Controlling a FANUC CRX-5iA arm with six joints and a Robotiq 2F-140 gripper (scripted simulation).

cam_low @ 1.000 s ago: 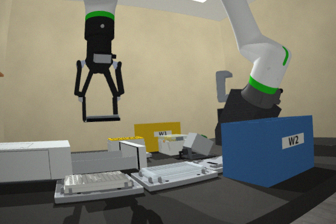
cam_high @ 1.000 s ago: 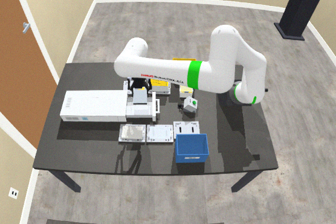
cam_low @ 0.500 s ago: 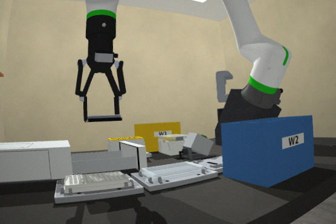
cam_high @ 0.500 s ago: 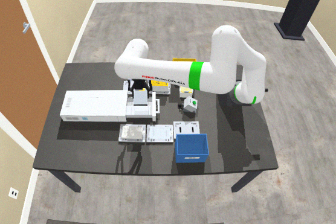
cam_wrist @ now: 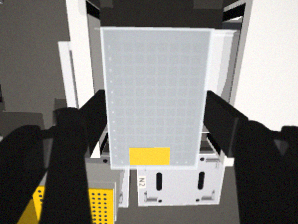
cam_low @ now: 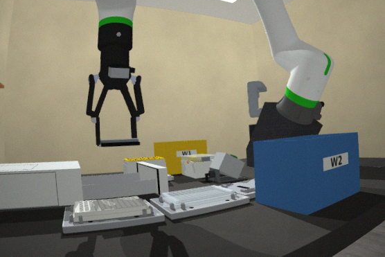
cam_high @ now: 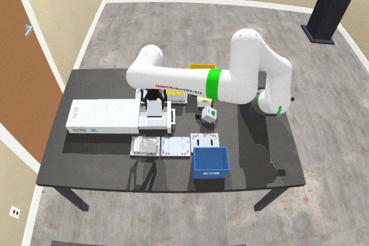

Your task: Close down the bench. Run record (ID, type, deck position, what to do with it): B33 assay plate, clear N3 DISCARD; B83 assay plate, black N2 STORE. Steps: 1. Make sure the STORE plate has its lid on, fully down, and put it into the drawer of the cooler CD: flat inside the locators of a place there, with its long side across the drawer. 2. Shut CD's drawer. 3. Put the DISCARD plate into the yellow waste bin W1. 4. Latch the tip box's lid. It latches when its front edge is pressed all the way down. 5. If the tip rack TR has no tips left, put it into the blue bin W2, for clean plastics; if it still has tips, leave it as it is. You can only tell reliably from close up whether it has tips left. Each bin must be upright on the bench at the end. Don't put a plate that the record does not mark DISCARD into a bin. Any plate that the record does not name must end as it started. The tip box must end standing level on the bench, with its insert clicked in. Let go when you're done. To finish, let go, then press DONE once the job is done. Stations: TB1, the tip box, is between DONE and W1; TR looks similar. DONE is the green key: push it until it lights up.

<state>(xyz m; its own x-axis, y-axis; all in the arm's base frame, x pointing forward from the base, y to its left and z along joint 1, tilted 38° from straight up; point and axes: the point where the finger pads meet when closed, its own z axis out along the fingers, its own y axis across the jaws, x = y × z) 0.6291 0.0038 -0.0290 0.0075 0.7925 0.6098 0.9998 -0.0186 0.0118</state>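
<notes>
Right now my hand is 120 mm above the cooler drawer and 40 mm short of it. The rest, counted from my hand: cooler CD: 180 mm ahead, 110 mm below; translucent plate lid: 20 mm below; black assay plate: 20 mm below.
</notes>
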